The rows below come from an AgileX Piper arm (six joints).
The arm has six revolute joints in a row. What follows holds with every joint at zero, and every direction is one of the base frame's.
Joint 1 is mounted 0.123 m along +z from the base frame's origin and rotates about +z.
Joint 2 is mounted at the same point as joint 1 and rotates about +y.
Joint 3 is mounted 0.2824 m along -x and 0.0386 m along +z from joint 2 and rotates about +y.
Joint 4 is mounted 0.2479 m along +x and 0.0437 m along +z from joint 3 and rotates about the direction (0.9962, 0, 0.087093).
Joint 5 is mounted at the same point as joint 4 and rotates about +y.
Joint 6 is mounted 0.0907 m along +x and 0.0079 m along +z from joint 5 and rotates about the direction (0.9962, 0, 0.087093).
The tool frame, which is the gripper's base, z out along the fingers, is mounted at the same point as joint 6; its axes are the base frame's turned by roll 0, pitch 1.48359 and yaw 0 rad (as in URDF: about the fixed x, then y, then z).
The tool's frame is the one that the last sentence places.
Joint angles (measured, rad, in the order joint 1, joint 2, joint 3, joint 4, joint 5, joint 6), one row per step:
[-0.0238 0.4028 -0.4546 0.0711 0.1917 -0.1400]
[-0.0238 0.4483 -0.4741 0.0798 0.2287 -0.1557]
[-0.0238 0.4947 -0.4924 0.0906 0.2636 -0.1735]
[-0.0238 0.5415 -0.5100 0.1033 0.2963 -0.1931]
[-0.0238 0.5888 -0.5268 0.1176 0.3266 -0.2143]
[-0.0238 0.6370 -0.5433 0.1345 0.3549 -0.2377]
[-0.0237 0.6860 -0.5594 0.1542 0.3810 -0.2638]
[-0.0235 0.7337 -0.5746 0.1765 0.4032 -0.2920]
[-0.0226 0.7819 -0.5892 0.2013 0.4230 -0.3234]
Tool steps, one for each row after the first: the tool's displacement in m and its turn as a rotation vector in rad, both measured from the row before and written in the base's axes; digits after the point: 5 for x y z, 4 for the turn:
[0.00781 0.00023 -0.00111 -0.0059 0.0628 0.0052]
[0.00802 0.00031 -0.00173 -0.0057 0.0627 0.0066]
[0.00811 0.00040 -0.00214 -0.0053 0.0614 0.0081]
[0.00821 0.00049 -0.00258 -0.0048 0.0600 0.0096]
[0.00837 0.00062 -0.00296 -0.0039 0.0589 0.0113]
[0.00851 0.00077 -0.00336 -0.0030 0.0575 0.0132]
[0.00832 0.00091 -0.00350 -0.0017 0.0527 0.0147]
[0.00842 0.00114 -0.00391 -0.0014 0.0507 0.0173]

